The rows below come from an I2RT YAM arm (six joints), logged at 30 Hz.
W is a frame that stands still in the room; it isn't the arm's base.
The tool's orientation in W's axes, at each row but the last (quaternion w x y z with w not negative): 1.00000 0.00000 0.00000 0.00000; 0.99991 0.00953 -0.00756 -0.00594; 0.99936 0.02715 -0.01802 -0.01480; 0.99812 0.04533 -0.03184 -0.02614
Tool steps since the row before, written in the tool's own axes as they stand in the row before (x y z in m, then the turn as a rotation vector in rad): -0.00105 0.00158 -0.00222 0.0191 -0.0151 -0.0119; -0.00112 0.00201 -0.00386 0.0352 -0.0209 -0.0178; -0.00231 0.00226 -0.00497 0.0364 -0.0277 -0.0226; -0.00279 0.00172 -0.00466 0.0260 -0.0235 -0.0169
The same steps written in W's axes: -0.00105 0.00158 -0.00222 0.0191 -0.0151 -0.0119; -0.00104 0.00210 -0.00384 0.0352 -0.0210 -0.0177; -0.00206 0.00259 -0.00492 0.0364 -0.0275 -0.0228; -0.00239 0.00228 -0.00464 0.0259 -0.0233 -0.0174
